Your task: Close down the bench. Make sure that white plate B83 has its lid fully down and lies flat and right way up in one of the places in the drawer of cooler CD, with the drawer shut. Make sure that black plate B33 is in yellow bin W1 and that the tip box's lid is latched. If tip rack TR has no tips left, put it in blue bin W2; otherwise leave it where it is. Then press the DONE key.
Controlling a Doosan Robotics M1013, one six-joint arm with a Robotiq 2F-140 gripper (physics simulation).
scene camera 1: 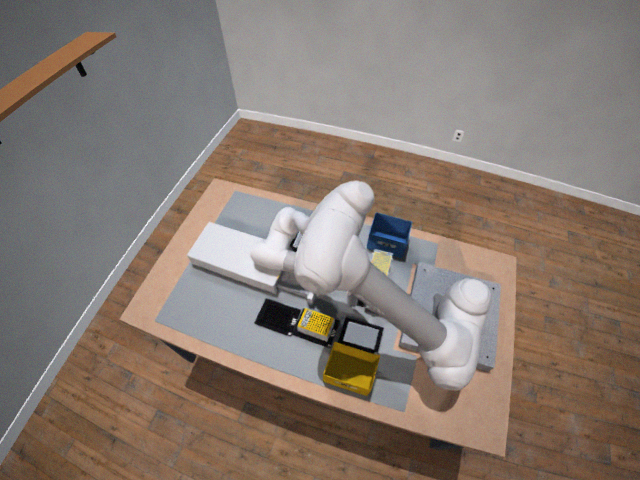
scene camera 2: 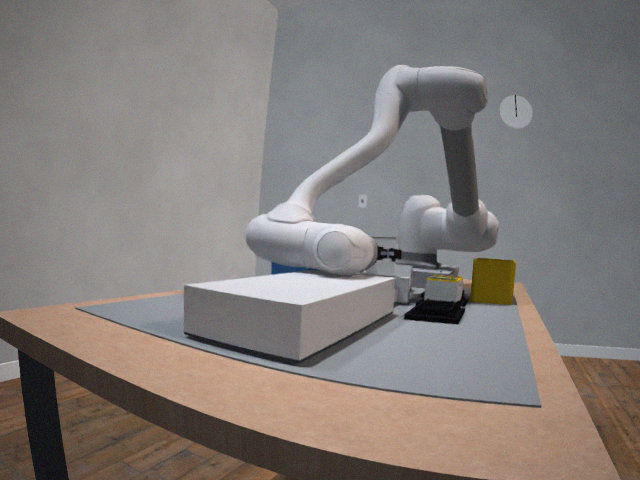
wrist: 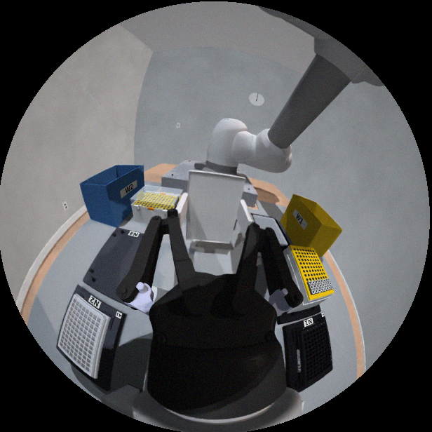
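Pixels of known places: arm's base at its link origin: (scene camera 2: pixel 416 266).
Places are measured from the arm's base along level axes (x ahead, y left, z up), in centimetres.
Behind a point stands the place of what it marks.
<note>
My gripper (wrist: pixel 212 202) (scene camera 2: pixel 388 253) @[z 5.8, x 43.4, y -2.7 cm] is shut on a white plate (wrist: pixel 215 197), which appears upright on edge between its fingers; its label is not readable. Another white plate (wrist: pixel 84 336) lies on nest N2. A black plate (wrist: pixel 316 350) (scene camera 1: pixel 279 316) @[z -3.7, x 68.4, y 18.6 cm] lies on nest N1. A yellow tip rack (wrist: pixel 311 270) (scene camera 1: pixel 316 322) @[z 1.4, x 52.4, y 18.1 cm] has tips at one end. The tip box (wrist: pixel 149 214) has a clear lid; its latch state is unclear. Yellow bin W1 (wrist: pixel 320 232) (scene camera 1: pixel 351 367) @[z -5.5, x 34.4, y 29.3 cm] and blue bin W2 (wrist: pixel 102 200) (scene camera 1: pixel 388 238) @[z 6.0, x 33.7, y -26.8 cm] stand upright. The white cooler (scene camera 1: pixel 232 255) @[z 2.4, x 97.5, y 0.8 cm] (scene camera 2: pixel 242 315) @[z -0.3, x 117.7, y -1.5 cm] is beside my wrist; its drawer is mostly hidden.
The dark nest N4 (wrist: pixel 112 262) lies between W2 and N2. A black-framed pale pad (scene camera 1: pixel 361 335) @[z -4.0, x 34.1, y 16.0 cm] lies beside W1. A pale block (wrist: pixel 212 257) shows below the held plate. The robot's grey base slab (scene camera 1: pixel 439 279) @[z 0.1, x 7.7, y -16.7 cm] is at the table's far end. The DONE key cannot be made out.
</note>
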